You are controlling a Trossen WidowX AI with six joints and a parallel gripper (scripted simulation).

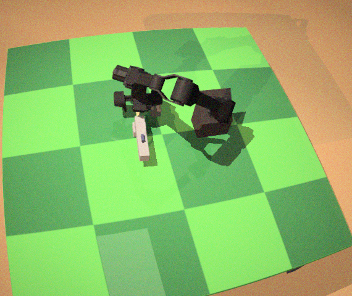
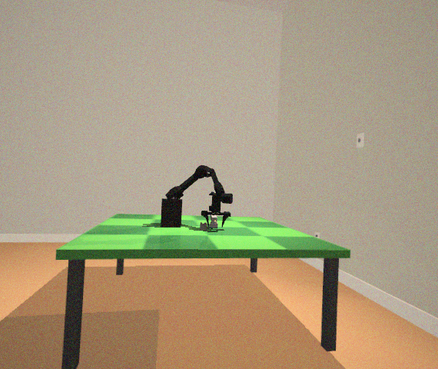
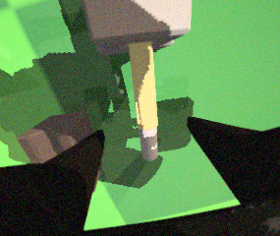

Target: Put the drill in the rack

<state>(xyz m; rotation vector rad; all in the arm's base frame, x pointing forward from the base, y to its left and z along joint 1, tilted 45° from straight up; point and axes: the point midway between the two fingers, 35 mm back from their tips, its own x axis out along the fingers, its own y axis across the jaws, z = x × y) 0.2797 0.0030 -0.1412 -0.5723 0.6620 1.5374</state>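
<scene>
Right now my gripper tip is 5 cm to the right of the drill and 3 cm below it. Round my gripper tip: blue key: 18 cm to the left, 4 cm above; rack: 8 cm behind, 1 cm to the right; steel block: 15 cm to the left, 3 cm above.
</scene>
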